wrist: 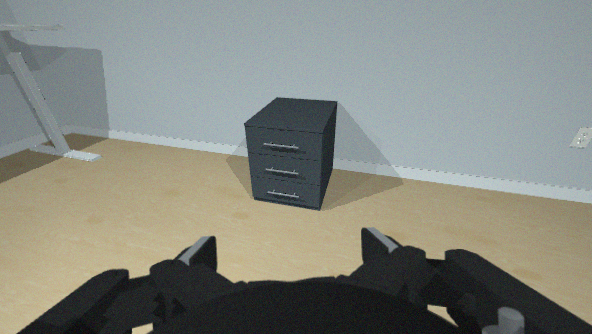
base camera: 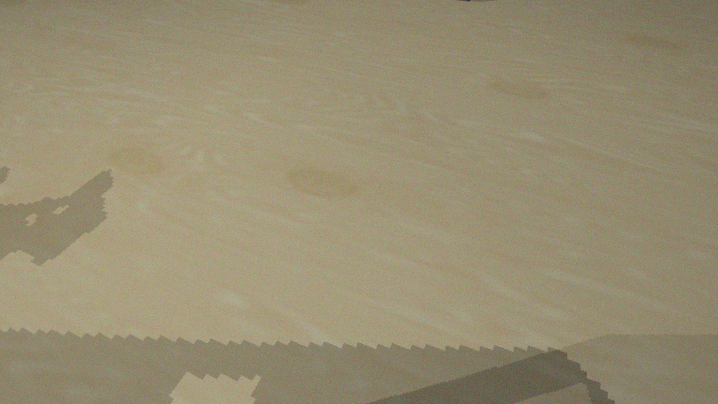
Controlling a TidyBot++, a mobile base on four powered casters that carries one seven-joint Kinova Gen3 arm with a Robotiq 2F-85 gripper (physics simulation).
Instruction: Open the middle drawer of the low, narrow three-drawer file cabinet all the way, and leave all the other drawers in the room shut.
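Frame: origin at the arm's base, x ahead, y left, z up, level; centimetres.
Seen in the pictures: gripper, between the fingertips: (wrist: 289,247).
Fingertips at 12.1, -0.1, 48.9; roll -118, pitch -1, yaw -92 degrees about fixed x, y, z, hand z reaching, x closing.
Observation:
A point is followed by its place in that frame, as x, y, z.
The low, dark file cabinet (wrist: 292,115) {143.2, -10.2, 12.3} stands on the floor against the wall, near the middle of the wrist view. Its three drawers are shut, each with a silver bar handle. The middle drawer (wrist: 307,168) {121.4, -16.2, -10.3} has its handle (wrist: 282,171) {123.0, -2.7, -12.3} across the front. My gripper (wrist: 289,247) {12.1, -0.1, 48.9} is open, with its two fingertips wide apart and nothing between them. It is some distance in front of the cabinet, whose front and right side show. In the base camera view, a thin dark sliver shows at the top edge, too little to identify.
A light metal desk leg (wrist: 37,102) {213.6, 174.8, 5.0} with a flat foot stands at the left in the wrist view. A pale wall (wrist: 450,75) {147.3, -100.7, 30.4} with a white baseboard (wrist: 475,181) {134.5, -129.4, -34.9} runs behind the cabinet. A wall outlet (wrist: 582,138) {120.3, -166.9, -0.1} is at the right. Shadows lie on the wooden floor (base camera: 401,226) {42.0, -3.2, -39.7}.

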